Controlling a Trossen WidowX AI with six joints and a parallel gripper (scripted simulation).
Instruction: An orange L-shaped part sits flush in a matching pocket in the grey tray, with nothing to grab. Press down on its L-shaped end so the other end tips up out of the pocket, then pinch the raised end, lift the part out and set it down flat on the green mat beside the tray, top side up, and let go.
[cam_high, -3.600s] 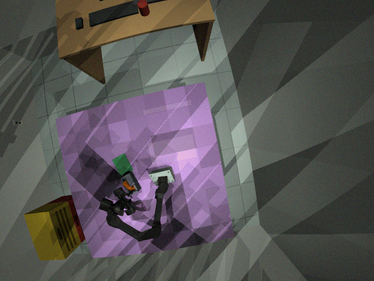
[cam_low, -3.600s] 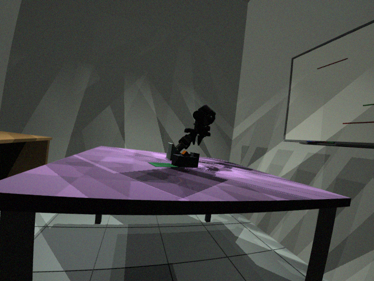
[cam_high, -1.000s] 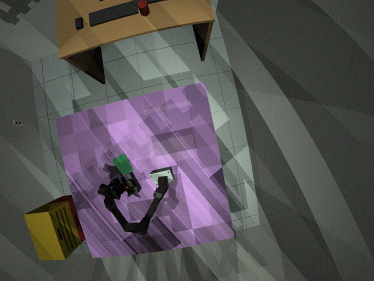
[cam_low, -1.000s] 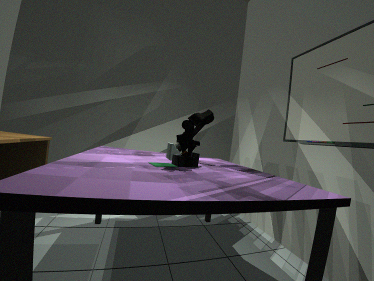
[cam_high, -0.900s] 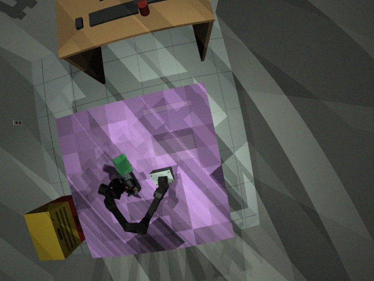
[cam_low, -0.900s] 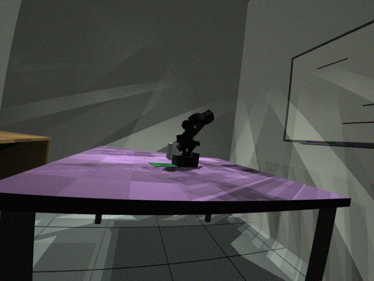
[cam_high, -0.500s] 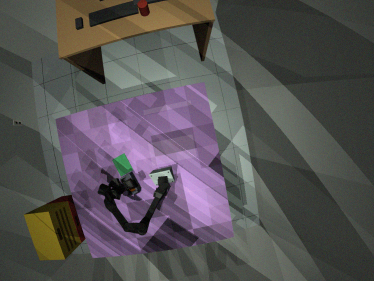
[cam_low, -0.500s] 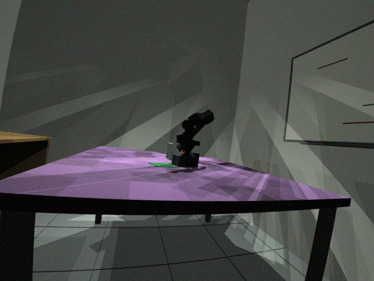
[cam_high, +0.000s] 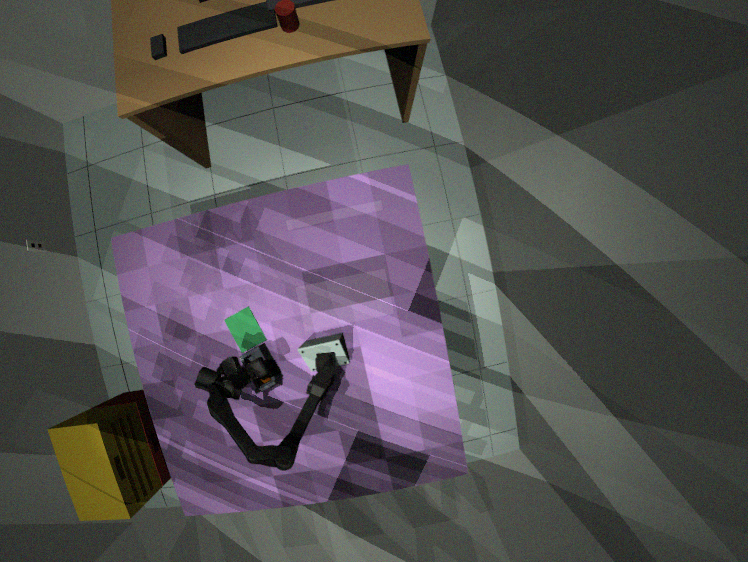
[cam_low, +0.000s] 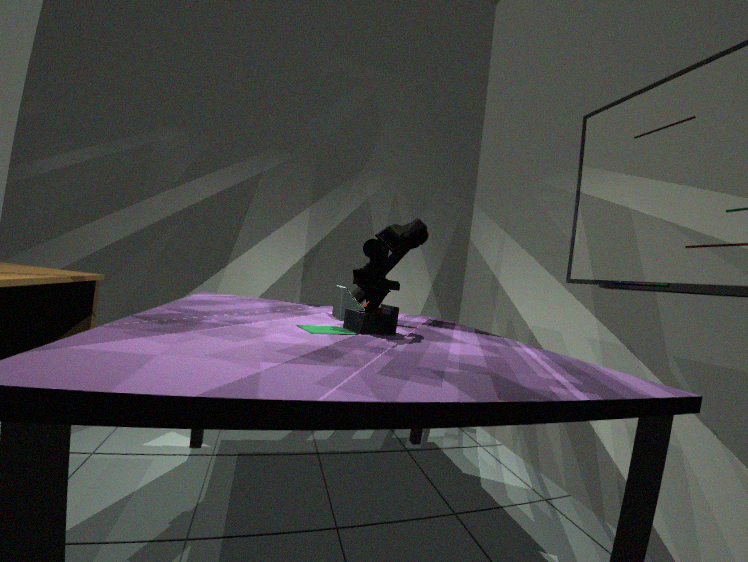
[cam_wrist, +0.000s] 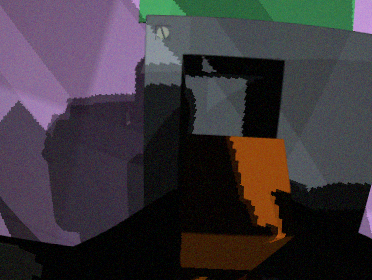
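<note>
My gripper tip is now 14 cm to the left of the green mat, 9 cm above it and 5 cm short of it. The rest, counted from my gripper tip: orange L-shaped part 3 cm to the left, 3 cm below, 3 cm behind.
</note>
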